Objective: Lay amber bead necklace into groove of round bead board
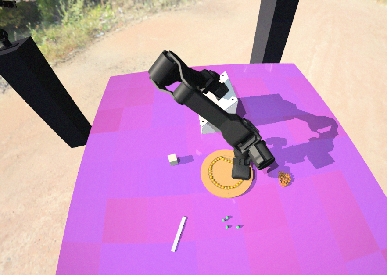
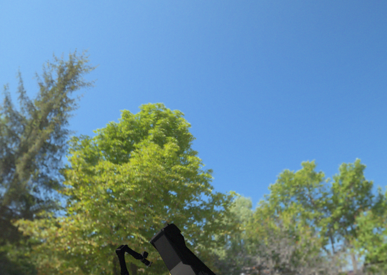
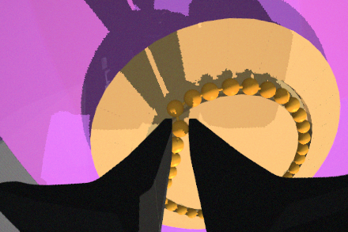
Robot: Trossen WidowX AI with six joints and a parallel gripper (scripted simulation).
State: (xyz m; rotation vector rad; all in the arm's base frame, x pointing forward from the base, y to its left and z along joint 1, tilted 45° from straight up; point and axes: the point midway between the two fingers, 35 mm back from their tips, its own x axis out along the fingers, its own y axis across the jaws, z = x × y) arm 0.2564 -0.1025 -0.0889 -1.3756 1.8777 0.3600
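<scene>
My gripper tip is 5 cm to the left of the round tan bead board, 2 cm short of it and 1 cm above it. The rest, counted from my gripper tip: small cream cube 24 cm to the right, 8 cm behind; then white bar 28 cm to the right, 19 cm ahead, 1 cm below.
</scene>
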